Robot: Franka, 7 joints.
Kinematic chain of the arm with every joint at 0, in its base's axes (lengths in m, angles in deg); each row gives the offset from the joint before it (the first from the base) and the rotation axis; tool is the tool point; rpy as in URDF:
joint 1: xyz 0 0 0.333 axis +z
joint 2: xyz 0 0 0 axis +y
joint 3: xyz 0 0 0.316 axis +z
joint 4: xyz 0.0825 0 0 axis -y
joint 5: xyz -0.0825 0 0.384 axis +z
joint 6: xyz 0 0 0 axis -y
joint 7: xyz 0.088 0 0 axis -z
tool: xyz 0 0 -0.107 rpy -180 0 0
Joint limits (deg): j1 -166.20..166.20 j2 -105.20..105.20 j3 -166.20..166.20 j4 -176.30..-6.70 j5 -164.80..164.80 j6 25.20..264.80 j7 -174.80..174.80
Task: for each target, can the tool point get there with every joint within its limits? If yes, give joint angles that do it. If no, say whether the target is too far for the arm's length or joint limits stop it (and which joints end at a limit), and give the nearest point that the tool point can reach.
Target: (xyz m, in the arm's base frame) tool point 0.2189 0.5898 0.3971
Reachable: yes | joints -67.40 -41.57 111.96 -105.40 119.35 58.31 -102.76
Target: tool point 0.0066 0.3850 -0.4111
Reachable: no: joint limits stop it (at a limit: joint 2) | nearest point 0.0064 0.3748 -0.3528 | short by 0.059 m
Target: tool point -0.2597 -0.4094 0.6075
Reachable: yes | joints 116.60 12.40 111.19 -119.19 -76.83 219.17 -130.02
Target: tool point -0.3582 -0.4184 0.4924
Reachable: yes | joints -32.94 -42.02 -78.15 -109.08 -40.31 97.79 -111.13
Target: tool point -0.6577 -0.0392 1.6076
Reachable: no: too far | nearest point -0.3932 -0.0234 1.0951 | short by 0.577 m
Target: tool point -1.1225 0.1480 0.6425
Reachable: no: too far | nearest point -0.8204 0.1082 0.5592 | short by 0.316 m
